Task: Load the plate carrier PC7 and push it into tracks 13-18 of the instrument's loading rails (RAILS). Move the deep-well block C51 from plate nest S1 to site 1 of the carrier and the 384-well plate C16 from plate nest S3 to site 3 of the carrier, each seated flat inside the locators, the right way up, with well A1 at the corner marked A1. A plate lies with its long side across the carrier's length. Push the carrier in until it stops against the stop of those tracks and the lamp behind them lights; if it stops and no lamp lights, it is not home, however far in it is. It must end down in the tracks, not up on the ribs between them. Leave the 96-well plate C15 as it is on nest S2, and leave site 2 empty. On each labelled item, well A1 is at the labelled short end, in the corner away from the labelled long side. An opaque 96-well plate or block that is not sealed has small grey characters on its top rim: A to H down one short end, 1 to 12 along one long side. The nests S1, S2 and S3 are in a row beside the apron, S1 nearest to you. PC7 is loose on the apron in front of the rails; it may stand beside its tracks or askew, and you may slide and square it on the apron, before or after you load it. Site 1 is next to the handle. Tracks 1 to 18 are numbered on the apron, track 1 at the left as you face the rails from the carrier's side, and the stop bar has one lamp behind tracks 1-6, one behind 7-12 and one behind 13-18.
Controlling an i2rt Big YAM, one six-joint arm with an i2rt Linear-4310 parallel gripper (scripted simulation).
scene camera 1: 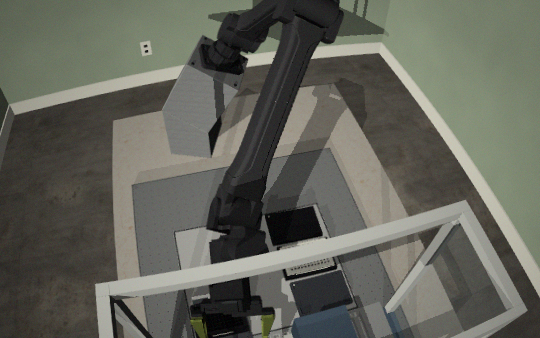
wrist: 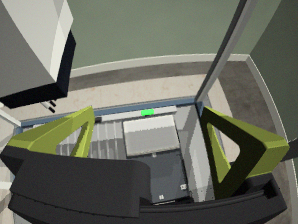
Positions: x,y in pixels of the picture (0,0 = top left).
Scene:
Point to a dark carrier PC7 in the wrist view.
At 169,180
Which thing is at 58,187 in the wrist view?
My gripper.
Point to a white block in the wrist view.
149,135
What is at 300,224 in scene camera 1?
A nest S1.

